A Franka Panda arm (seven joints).
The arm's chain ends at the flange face. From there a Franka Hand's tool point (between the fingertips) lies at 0.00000 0.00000 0.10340 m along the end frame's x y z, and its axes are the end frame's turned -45 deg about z.
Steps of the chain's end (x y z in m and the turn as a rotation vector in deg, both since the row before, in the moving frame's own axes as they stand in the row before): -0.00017 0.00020 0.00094 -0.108 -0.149 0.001; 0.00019 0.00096 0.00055 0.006 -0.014 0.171; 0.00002 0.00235 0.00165 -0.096 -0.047 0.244; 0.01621 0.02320 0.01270 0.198 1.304 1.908; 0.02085 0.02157 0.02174 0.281 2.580 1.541
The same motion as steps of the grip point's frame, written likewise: -0.00059 -0.00003 0.00094 0.029 -0.182 0.001; -0.00055 0.00079 0.00055 0.014 -0.006 0.171; -0.00183 0.00174 0.00165 -0.035 -0.101 0.244; -0.00305 0.02931 0.01267 -0.782 1.062 1.908; 0.00310 0.03298 0.02163 -1.626 2.023 1.541
